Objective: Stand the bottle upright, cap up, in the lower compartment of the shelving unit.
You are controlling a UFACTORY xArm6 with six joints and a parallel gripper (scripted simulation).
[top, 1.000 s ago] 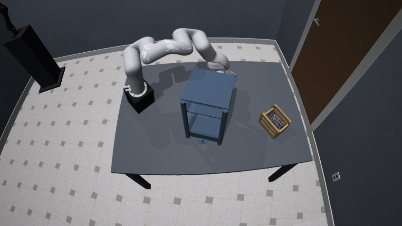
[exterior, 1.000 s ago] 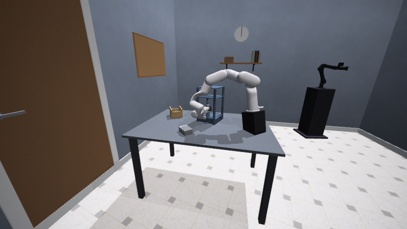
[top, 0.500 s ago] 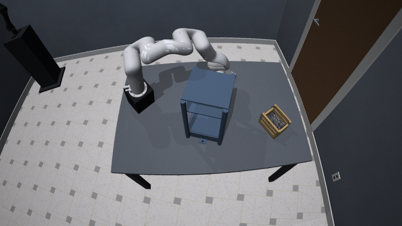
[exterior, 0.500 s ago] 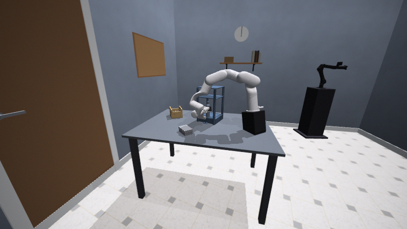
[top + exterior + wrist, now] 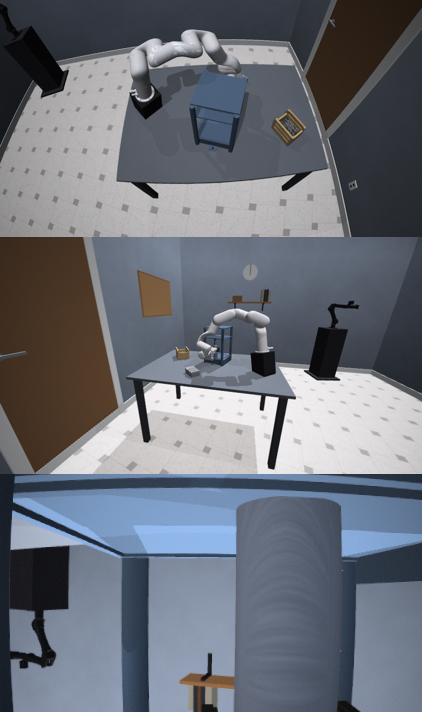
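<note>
Right now the bottle is 10 mm above my hand. Also, from my hand: grey box 310 mm to the left, 210 mm ahead, 130 mm below; wooden crate 400 mm ahead, 180 mm to the right, 110 mm below; blue shelving unit 50 mm to the right, 30 mm behind, 30 mm above.
</note>
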